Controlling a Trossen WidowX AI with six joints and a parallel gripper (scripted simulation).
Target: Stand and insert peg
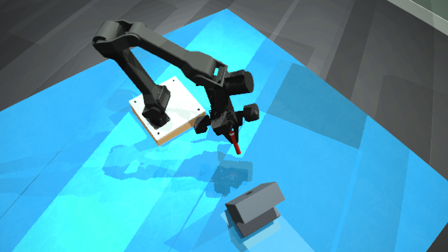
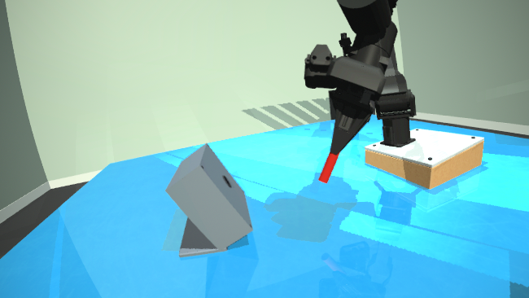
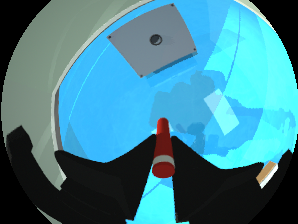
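My gripper tip is 160 mm short of the grey sloped panel, 80 mm to the left of it and 40 mm above it. Round my gripper tip: red peg 10 mm behind, 10 mm above.
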